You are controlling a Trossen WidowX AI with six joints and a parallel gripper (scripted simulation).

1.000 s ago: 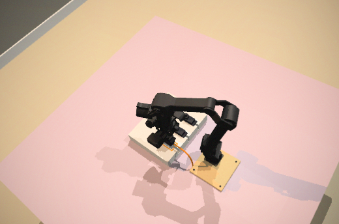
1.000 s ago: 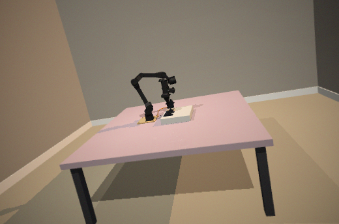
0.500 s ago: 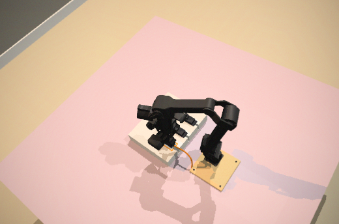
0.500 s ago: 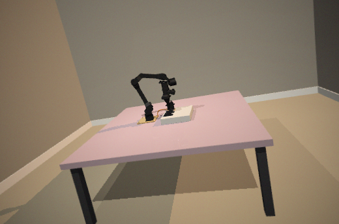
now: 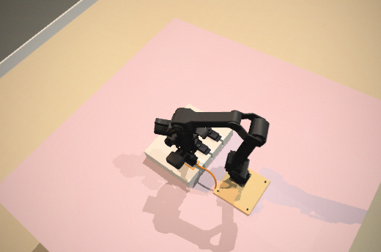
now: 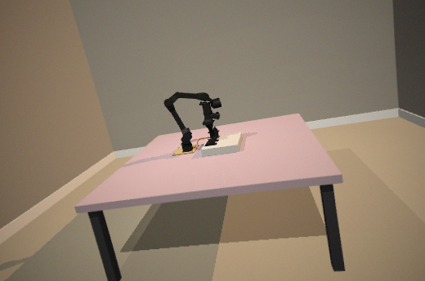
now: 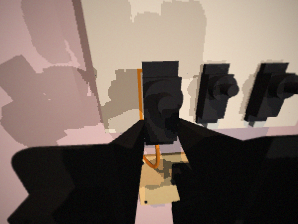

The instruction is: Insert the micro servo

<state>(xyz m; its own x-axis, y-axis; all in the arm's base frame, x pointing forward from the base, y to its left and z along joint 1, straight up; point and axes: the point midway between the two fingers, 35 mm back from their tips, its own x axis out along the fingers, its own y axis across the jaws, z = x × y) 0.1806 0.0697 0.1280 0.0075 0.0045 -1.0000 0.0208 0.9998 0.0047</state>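
The cream deck is 120 mm ahead of my gripper tip, 80 mm to the right of it and 80 mm below it.
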